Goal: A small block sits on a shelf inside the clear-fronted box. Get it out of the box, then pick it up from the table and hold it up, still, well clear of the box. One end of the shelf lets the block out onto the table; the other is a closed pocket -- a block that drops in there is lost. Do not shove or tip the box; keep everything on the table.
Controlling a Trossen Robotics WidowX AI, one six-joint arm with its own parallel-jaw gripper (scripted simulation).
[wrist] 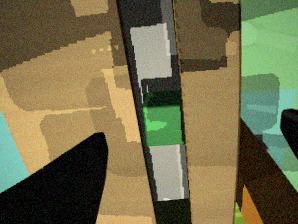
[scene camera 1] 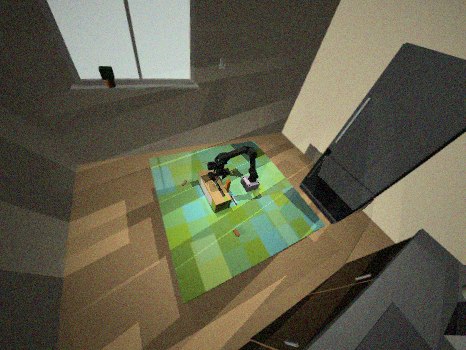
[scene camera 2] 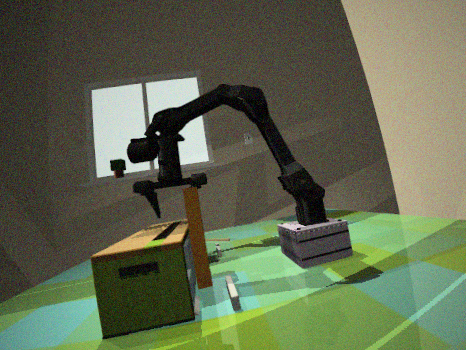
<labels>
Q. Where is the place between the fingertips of the gripper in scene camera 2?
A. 175,215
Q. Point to a box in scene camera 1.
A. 219,200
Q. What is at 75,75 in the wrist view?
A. A box.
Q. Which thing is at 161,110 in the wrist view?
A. A green block.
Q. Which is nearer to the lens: the box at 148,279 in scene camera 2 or the orange bar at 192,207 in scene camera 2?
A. The box.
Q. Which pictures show the box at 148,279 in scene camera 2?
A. The wrist view, scene camera 1 and scene camera 2: all of them.
</labels>
